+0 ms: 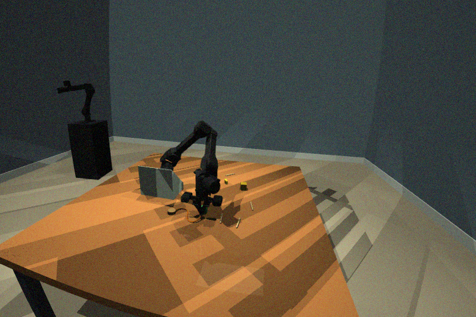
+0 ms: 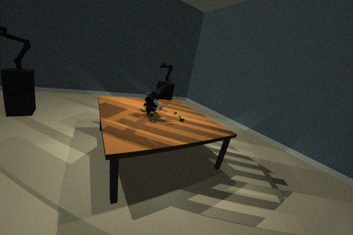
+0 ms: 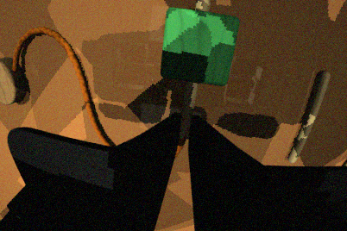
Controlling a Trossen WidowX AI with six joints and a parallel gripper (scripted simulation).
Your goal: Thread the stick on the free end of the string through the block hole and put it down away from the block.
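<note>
The green block lies 40 mm to the left of my gripper tip. Round my gripper tip: yellow cube 310 mm to the left, 210 mm ahead; then round wooden button 150 mm behind, 20 mm to the left, 10 mm below; then thin pale stick 10 mm to the left.
</note>
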